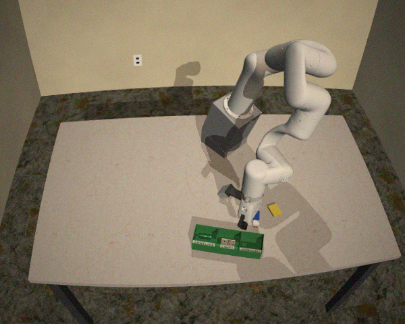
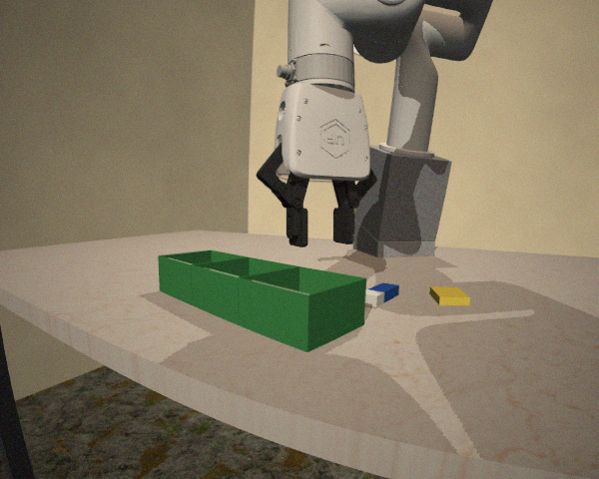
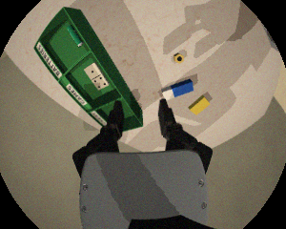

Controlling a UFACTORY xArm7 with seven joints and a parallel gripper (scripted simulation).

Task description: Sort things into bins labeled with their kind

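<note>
Right now my hand is 100 mm past the yellow block, 130 mm to the right of it and 80 mm above it. From my hand the other things lie so: brown piece: 80 mm behind, 10 mm to the right, 80 mm below; then white domino: 50 mm ahead, 60 mm to the right, 80 mm below; then blue-and-white block: 60 mm behind, 50 mm to the left, 80 mm below.
</note>
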